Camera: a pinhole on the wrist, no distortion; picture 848 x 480 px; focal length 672.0 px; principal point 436.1 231.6 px. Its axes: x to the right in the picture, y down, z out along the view. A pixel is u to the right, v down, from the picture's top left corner.
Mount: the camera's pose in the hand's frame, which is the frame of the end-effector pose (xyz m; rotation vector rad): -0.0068 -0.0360 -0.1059 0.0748 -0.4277 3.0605
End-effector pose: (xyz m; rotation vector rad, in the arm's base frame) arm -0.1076 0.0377 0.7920 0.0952 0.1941 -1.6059
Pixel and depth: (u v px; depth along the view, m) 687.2 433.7 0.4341
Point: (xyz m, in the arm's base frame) -0.3567 0.1505 1.1177
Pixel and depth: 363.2 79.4 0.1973
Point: -0.1514 -0.0027 0.8835
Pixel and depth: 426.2 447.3 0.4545
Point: -0.3916 -0.0152 1.0951
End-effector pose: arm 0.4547 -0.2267 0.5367 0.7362 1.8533 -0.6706
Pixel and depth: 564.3 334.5 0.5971
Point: 0.5432 -0.7588 0.5057
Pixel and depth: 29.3 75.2 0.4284
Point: 0.5026 -0.4511 0.1771
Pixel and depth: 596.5 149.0 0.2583
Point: 0.5092 -0.3981 0.5428
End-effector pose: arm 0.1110 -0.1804 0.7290 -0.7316 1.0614 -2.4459
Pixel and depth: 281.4 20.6 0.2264
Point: 0.1363 -0.2616 0.8458
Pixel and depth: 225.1 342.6 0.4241
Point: 0.1341 -0.2610 1.1018
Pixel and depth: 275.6 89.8 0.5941
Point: 0.2592 -0.4862 1.1298
